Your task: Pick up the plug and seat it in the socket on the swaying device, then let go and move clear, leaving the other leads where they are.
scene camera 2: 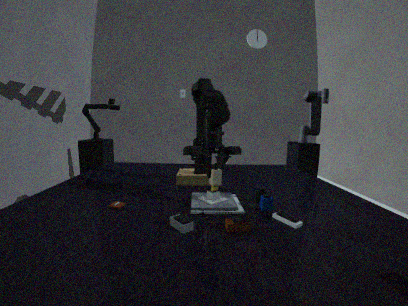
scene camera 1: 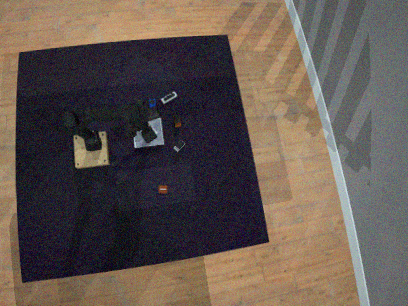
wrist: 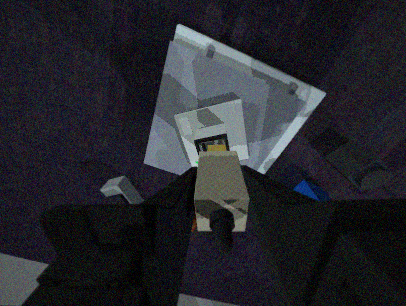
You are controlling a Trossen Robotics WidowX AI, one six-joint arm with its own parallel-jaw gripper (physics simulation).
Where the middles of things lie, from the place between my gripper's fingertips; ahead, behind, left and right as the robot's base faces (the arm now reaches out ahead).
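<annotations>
Plug (wrist: 221, 198): my hand is 10 mm short of it. Device plate (scene camera 2: 212, 200): 60 mm below my hand and 10 mm ahead of it. Going by their middles, the plug is the nearest to my hand of the things named here.
</annotations>
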